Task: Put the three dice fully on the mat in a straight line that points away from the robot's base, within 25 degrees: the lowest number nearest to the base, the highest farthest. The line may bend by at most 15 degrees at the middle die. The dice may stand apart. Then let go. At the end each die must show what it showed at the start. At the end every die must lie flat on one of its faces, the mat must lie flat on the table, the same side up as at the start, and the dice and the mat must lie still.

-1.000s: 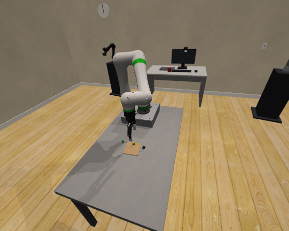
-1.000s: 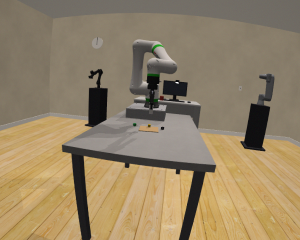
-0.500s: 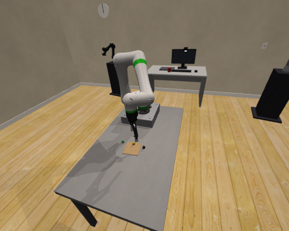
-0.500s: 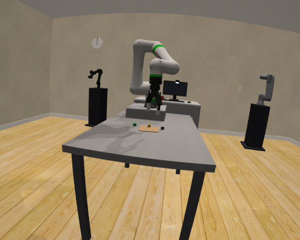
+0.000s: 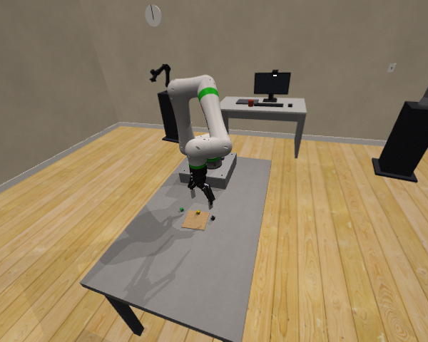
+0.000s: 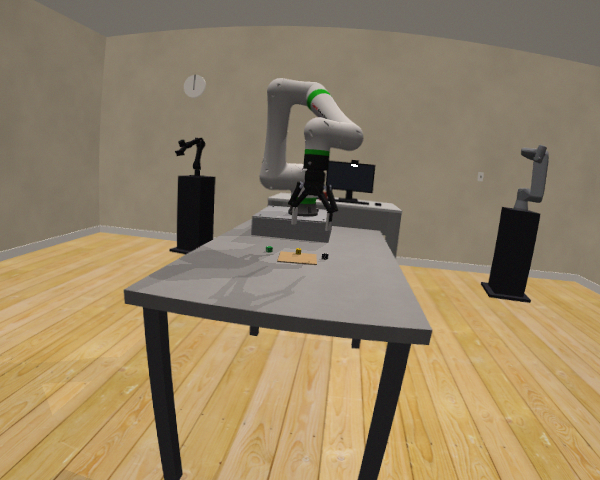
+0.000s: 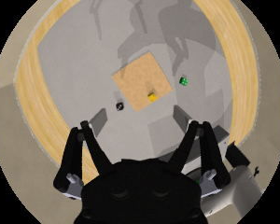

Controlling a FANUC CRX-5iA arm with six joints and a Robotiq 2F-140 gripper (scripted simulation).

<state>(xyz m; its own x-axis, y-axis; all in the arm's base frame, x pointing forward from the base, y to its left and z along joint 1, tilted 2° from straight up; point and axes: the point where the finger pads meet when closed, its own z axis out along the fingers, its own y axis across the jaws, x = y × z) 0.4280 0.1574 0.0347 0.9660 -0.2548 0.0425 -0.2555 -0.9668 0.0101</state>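
My gripper is now 7 cm to the right of the black die and 11 cm above it. Round my hand: tan mat 5 cm ahead, 3 cm to the right, 12 cm below; then green die 2 cm ahead, 15 cm to the right, 11 cm below; then yellow die 4 cm to the right, 11 cm below.
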